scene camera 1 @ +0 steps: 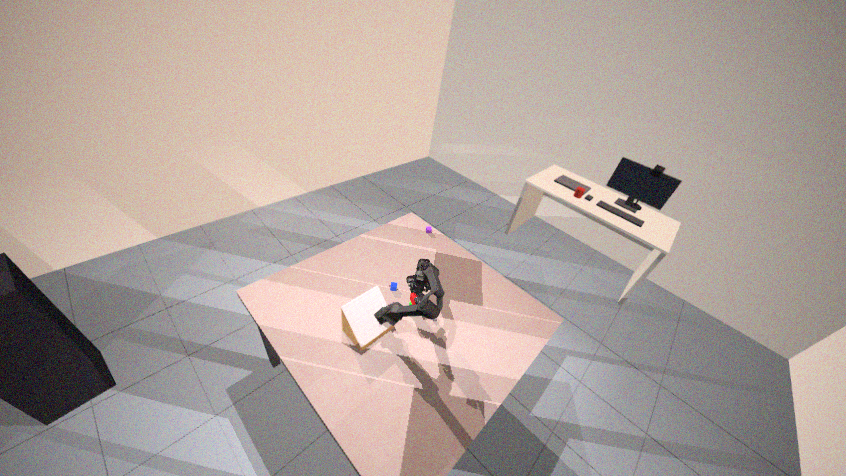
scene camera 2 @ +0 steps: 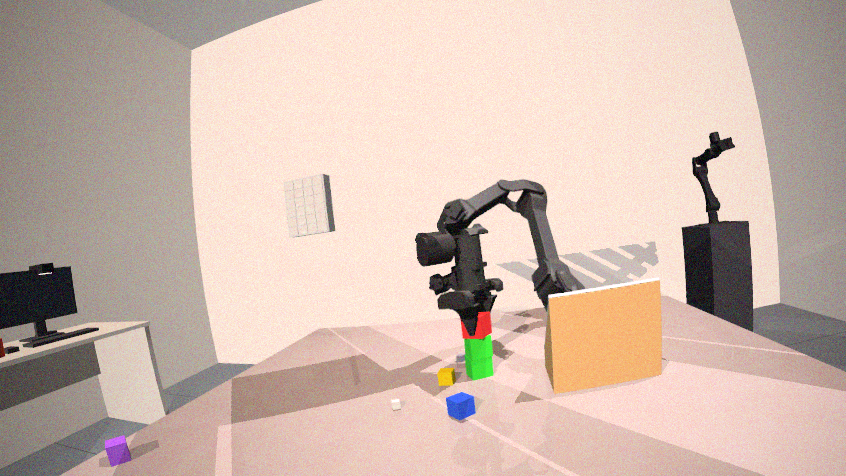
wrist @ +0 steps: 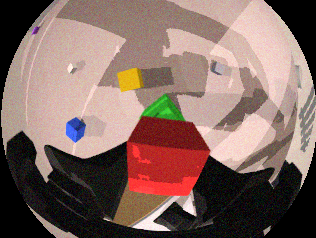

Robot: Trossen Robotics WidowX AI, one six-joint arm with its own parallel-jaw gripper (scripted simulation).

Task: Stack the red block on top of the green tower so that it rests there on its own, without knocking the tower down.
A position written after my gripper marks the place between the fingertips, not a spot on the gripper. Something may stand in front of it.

In view: my gripper (scene camera 2: 477,332) and a red block (wrist: 165,157).
My gripper also shows in the wrist view (wrist: 164,145).
